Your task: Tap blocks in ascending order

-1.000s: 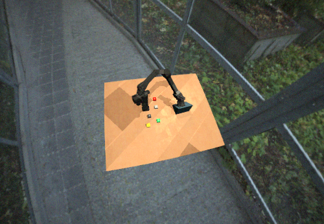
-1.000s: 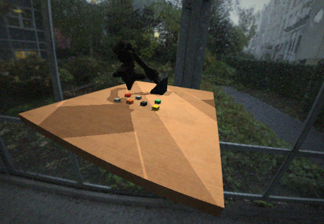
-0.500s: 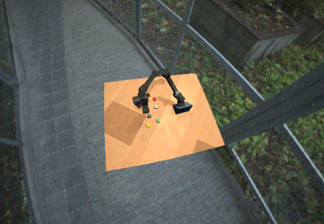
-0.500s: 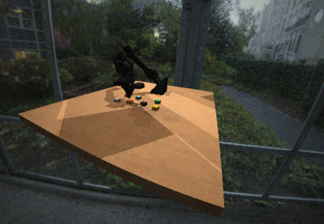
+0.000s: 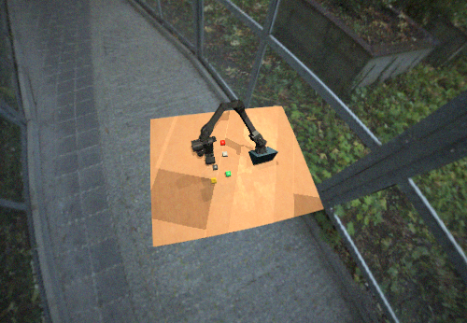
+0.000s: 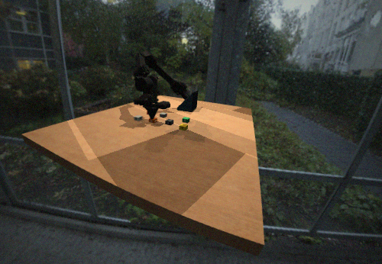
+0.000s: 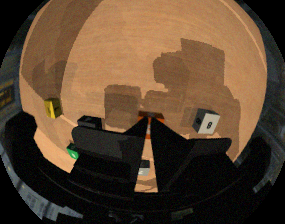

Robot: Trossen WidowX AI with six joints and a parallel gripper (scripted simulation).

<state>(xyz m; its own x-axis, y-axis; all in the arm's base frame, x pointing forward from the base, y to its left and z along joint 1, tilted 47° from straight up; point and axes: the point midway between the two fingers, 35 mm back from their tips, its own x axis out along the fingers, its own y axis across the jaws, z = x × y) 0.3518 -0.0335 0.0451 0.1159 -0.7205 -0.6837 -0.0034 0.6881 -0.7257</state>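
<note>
Now: gripper tip 1 cm past the orange block and 1 cm above it. Round my gripper tip: black block: 3 cm behind, 9 cm to the left, 1 cm below; then grey block: 12 cm behind, 1 cm below; then white block: 9 cm to the right, 1 cm below.
</note>
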